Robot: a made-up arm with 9 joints.
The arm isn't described. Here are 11 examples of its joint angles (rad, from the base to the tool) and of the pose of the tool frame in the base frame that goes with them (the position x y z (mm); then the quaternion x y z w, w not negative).
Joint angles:
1: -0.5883 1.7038 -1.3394 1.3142 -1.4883 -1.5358 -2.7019 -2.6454 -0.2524
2: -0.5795 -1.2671 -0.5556 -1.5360 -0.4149 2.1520 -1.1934 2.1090 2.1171
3: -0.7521 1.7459 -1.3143 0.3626 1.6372 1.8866 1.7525 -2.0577 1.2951
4: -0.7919 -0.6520 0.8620 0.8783 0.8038 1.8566 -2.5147 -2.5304 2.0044
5: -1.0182 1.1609 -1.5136 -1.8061 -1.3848 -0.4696 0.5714 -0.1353 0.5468
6: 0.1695 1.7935 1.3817 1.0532 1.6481 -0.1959 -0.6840 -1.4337 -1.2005
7: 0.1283 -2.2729 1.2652 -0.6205 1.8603 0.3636 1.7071 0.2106 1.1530
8: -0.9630 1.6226 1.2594 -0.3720 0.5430 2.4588 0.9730 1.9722 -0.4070
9: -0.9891 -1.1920 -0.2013 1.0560 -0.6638 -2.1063 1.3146 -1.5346 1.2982
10: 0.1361 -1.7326 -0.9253 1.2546 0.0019 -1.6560 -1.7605 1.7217 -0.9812
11: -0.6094 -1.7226 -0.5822 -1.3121 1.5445 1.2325 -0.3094 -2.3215 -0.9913
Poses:
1: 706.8 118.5 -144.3 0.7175 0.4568 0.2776 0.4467
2: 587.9 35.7 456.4 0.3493 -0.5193 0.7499 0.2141
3: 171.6 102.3 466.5 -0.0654 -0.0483 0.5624 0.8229
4: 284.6 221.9 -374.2 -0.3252 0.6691 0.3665 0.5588
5: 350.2 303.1 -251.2 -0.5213 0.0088 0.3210 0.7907
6: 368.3 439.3 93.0 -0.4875 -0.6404 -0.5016 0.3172
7: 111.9 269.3 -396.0 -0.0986 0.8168 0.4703 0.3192
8: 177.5 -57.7 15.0 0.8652 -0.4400 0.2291 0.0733
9: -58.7 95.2 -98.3 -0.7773 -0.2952 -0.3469 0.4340
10: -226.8 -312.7 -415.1 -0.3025 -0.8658 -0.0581 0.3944
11: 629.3 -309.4 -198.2 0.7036 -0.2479 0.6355 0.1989
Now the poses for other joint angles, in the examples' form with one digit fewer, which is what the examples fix.
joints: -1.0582 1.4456 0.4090 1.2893 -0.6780 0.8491 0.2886 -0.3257 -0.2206
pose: 66 -569 -199 0.944 -0.251 -0.145 0.157
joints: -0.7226 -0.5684 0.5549 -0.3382 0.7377 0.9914 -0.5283 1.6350 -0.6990
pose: 57 229 -107 -0.641 0.516 -0.488 0.293
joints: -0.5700 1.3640 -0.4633 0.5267 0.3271 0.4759 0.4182 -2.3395 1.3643
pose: 270 112 63 0.409 0.836 0.235 0.281
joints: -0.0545 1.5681 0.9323 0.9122 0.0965 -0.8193 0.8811 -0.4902 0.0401
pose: -179 -248 517 0.385 -0.405 -0.782 0.276
